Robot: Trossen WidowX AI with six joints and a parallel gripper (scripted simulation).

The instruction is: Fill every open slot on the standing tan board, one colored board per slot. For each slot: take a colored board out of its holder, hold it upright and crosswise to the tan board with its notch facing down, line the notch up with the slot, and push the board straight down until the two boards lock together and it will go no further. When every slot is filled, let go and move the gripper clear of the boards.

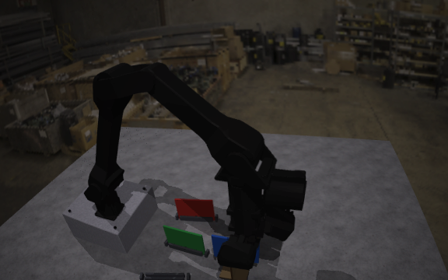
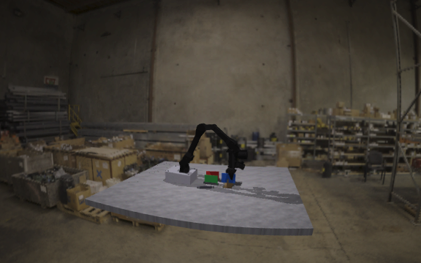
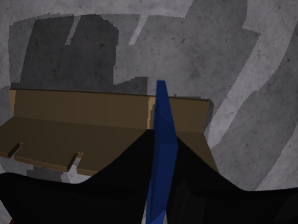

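The blue board is 20 mm behind my gripper tip. The rest, counted from my gripper tip: green board: 150 mm behind, 40 mm to the left, 30 mm below; tan board: 20 mm behind, 50 mm to the left, 30 mm below; red board: 160 mm behind, 150 mm to the left, 30 mm below.
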